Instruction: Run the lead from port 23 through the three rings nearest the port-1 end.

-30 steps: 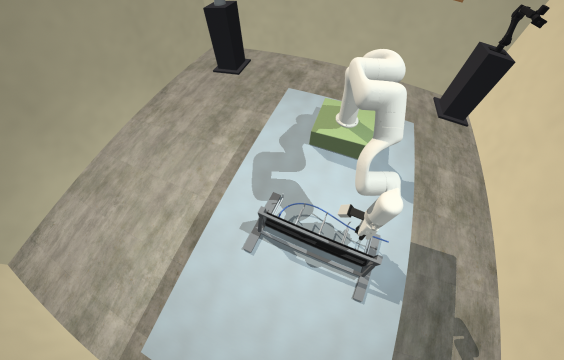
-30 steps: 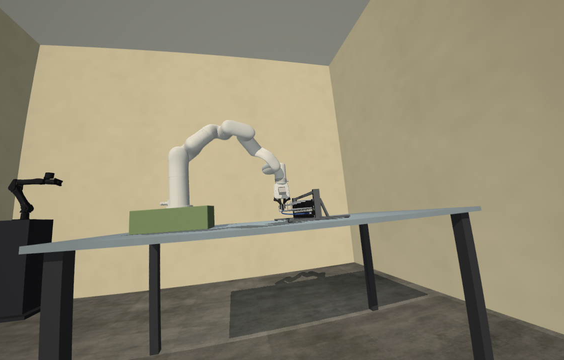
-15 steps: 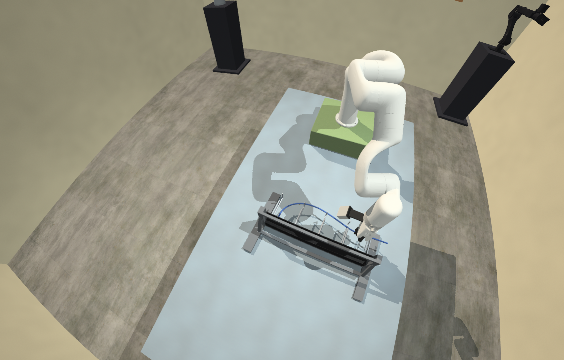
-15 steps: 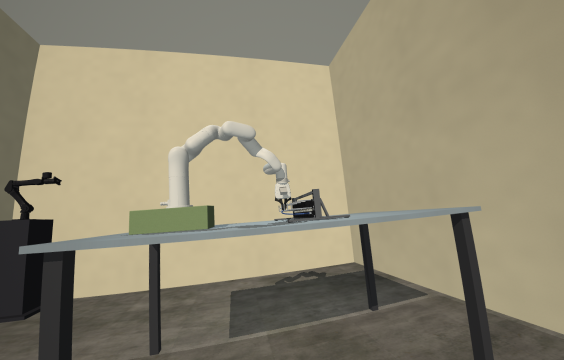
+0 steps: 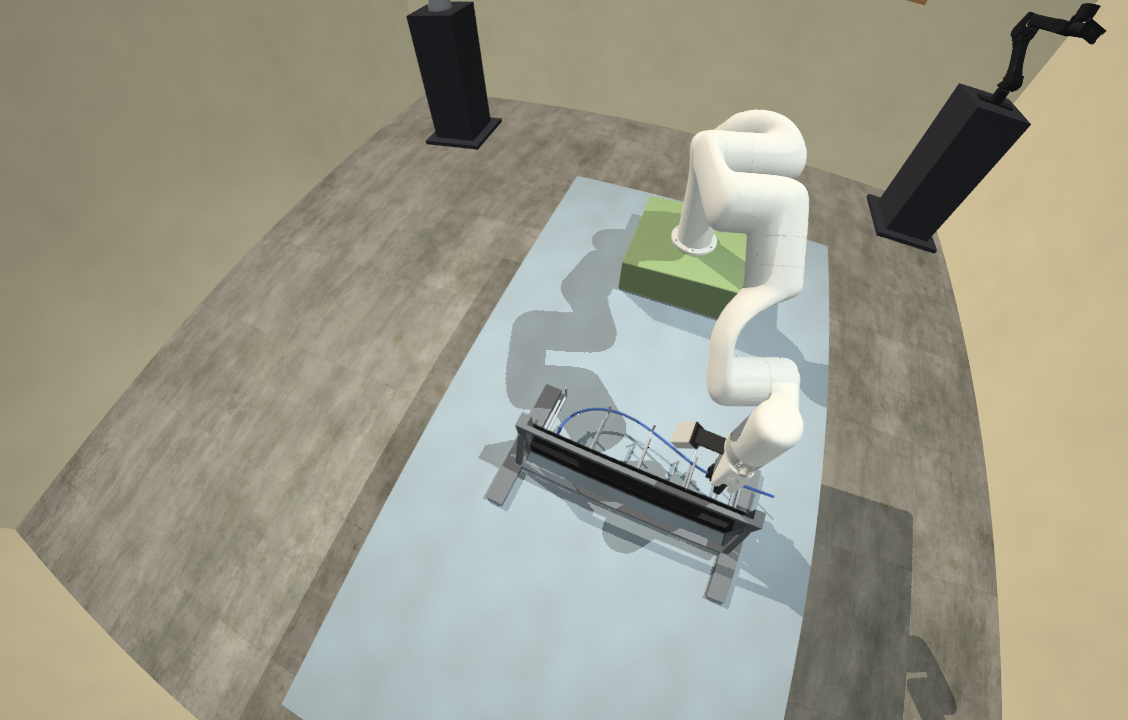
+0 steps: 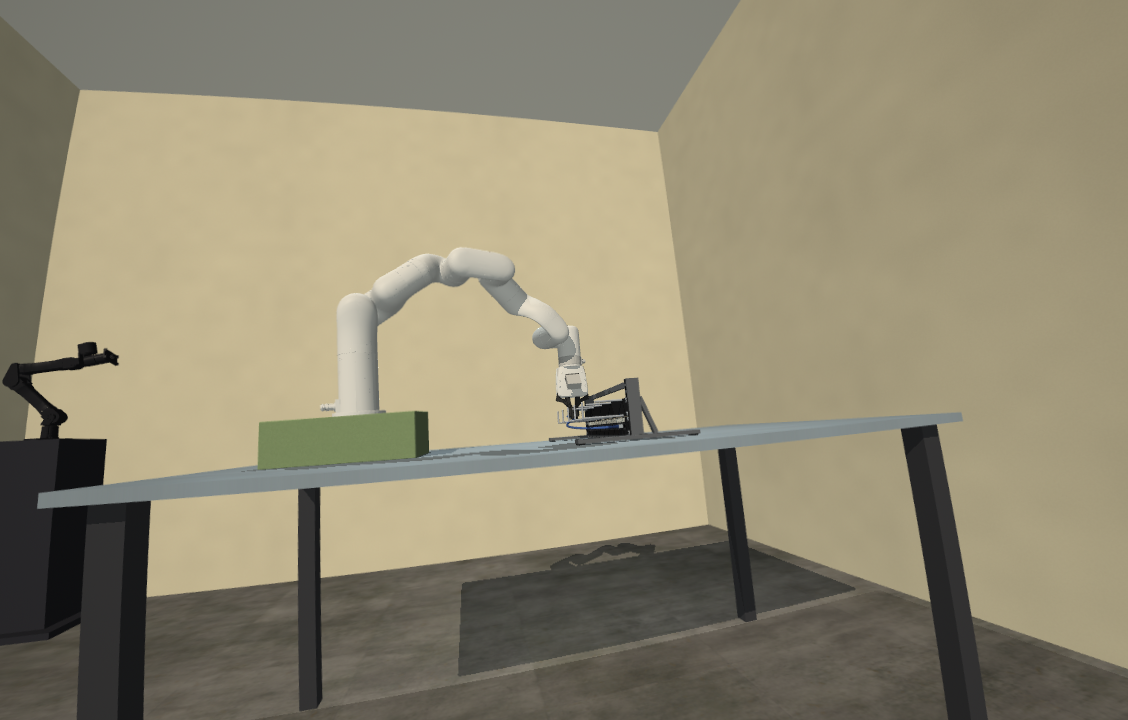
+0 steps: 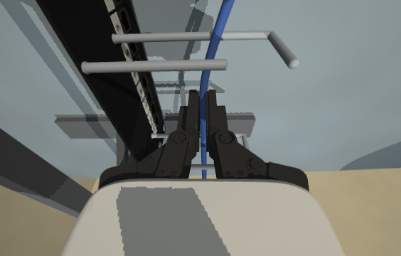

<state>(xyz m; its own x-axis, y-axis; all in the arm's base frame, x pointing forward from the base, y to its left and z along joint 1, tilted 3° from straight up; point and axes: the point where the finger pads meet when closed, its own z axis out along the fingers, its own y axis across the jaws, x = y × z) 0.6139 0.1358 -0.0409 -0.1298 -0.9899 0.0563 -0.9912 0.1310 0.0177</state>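
Now: the patch panel rack 50 mm ahead of my hand, 160 mm to the right of it and 20 mm below it.
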